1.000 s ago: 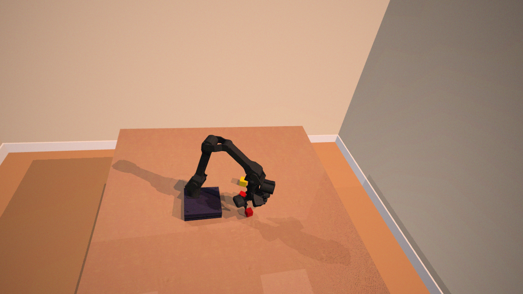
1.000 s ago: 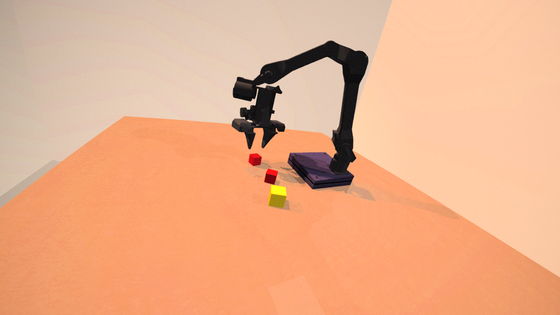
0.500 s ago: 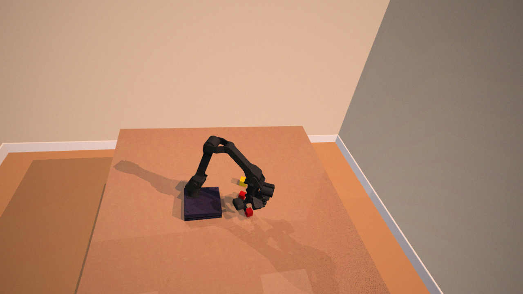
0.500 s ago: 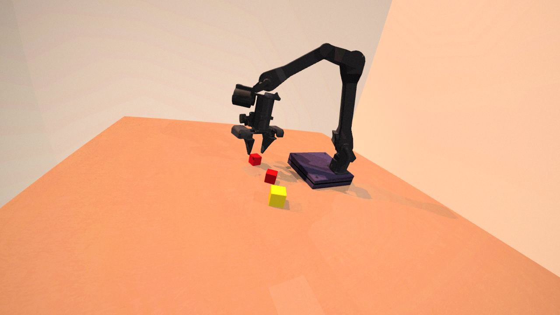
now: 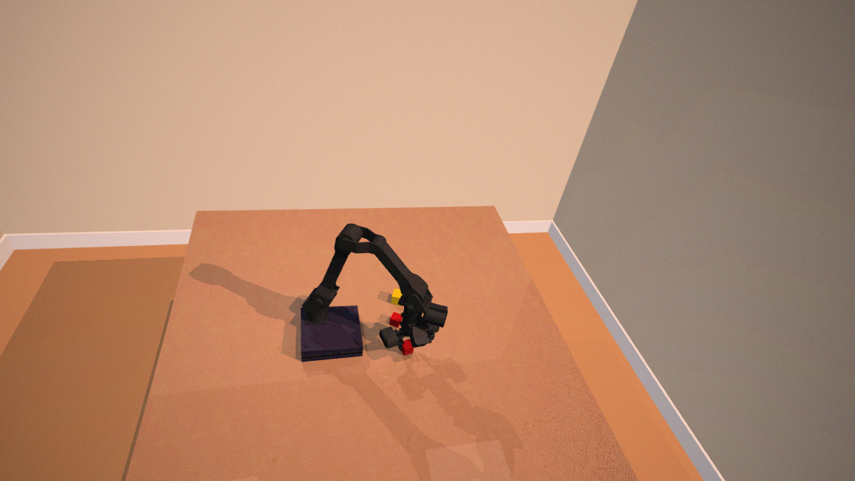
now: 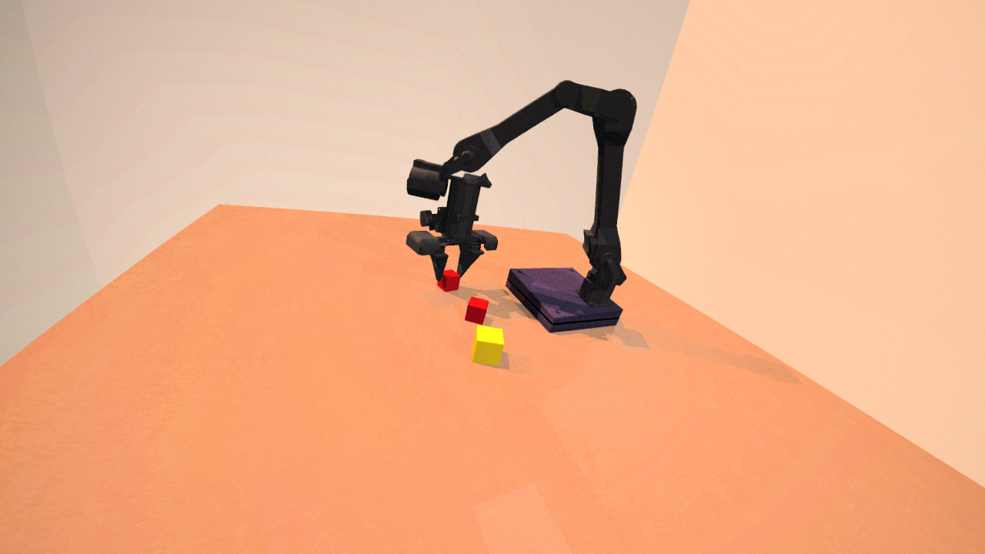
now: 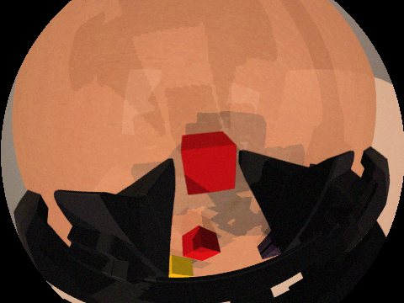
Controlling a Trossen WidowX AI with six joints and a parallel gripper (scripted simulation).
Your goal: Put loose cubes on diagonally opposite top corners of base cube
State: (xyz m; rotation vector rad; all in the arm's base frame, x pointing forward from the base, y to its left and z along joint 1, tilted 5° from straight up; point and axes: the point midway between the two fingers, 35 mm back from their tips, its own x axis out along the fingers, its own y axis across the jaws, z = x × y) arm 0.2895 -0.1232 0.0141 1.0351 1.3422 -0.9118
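Right now my gripper tip is 22 cm to the right of the yellow base cube.
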